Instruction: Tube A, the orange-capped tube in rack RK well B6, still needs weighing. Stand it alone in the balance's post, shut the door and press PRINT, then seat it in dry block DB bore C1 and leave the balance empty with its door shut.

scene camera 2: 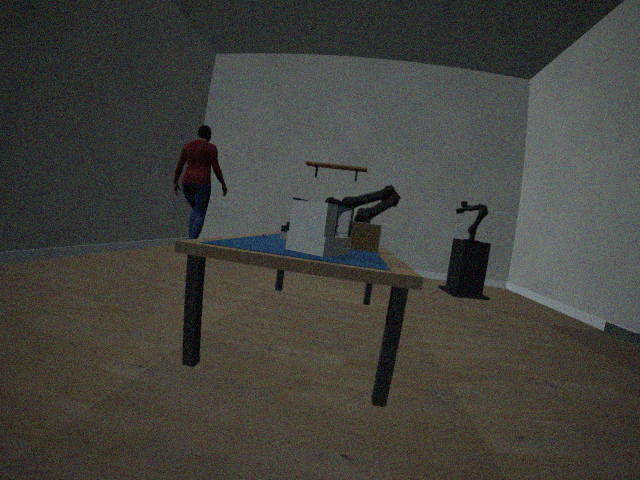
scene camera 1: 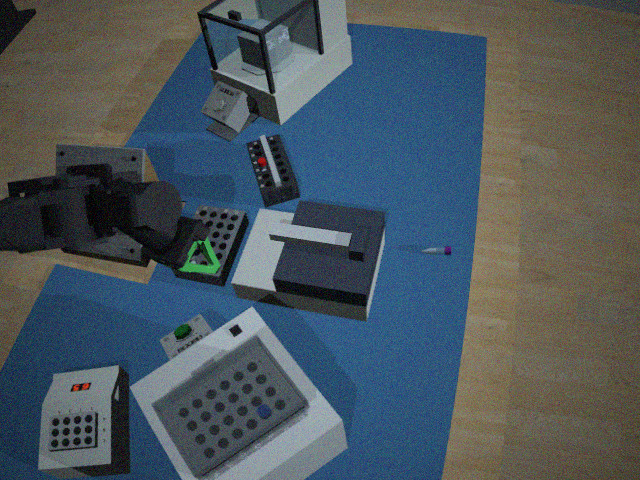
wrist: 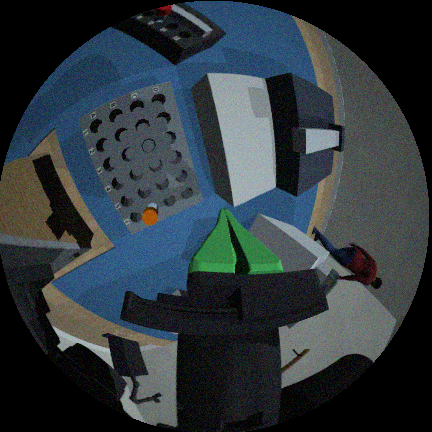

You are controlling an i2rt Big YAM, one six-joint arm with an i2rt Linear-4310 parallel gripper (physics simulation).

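Places are measured from the arm's base along level axes (x ahead, y left, z up), in centimetres.
Pixels of known places: gripper, fingertip midpoint: (scene camera 1: 217, 269) (wrist: 222, 213); arm's base, origin of the base link: (scene camera 2: 364, 234).
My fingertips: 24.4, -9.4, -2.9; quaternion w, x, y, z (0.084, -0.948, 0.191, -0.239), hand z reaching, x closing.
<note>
For each thing: its top centre in the pictures, then the offset to it from my fingertips, as dx, dy, dz. "spot": a spot on its surface instead.
- orange-capped tube, middle of its top: (wrist: 153, 220) -5.7, +2.7, -0.4
- rack RK, middle of its top: (wrist: 141, 159) (scene camera 1: 208, 238) -4.2, +7.3, -2.9
- balance, surface spot: (scene camera 1: 316, 77) spot: +7.3, +47.3, -1.9
- grey sloped panel, surface spot: (scene camera 1: 219, 105) spot: -9.1, +34.9, +1.0
- small white block unit, middle of its top: (scene camera 1: 72, 411) -14.9, -25.0, +1.1
- white box with a dark lid, middle of its top: (wrist: 328, 139) (scene camera 1: 304, 231) +12.7, +4.7, +4.3
- large white unit, surface spot: (scene camera 1: 325, 431) spot: +19.8, -23.5, +7.6
- black rack, middle of its top: (scene camera 1: 269, 157) +2.8, +23.6, -1.1
- purple-capped tube, middle of its top: (scene camera 1: 436, 248) +31.5, +9.5, -4.5
- green button, surface spot: (scene camera 1: 182, 331) spot: -2.0, -11.0, +1.4
The orange-capped tube (wrist: 150, 216) stands in well B6 of rack RK (wrist: 122, 169) (scene camera 1: 206, 279); its cap is hidden in scene camera 1. My gripper (wrist: 222, 213) (scene camera 1: 201, 258) has green fingers. It is shut and empty, above the row-6 end of the rack; in the wrist view the tube is left of the fingertips, apart from them. The balance (scene camera 1: 316, 77) has glass panes in a dark frame; its door state is unclear. A grey sloped panel (scene camera 1: 219, 105) stands beside it, lettering unreadable. A small white block unit (scene camera 1: 98, 384) with a red display and twelve bores, likely DB, stands at lower left.
A white box with a dark lid (scene camera 1: 330, 273) (wrist: 314, 175) stands right of the rack. A large white unit (scene camera 1: 325, 431) holds a blue-capped tube. A black rack (scene camera 1: 281, 196) holds a red cap. A purple-capped tube (scene camera 1: 439, 251) lies right. A green button (scene camera 1: 182, 331) and person (scene camera 2: 197, 162) show.
</note>
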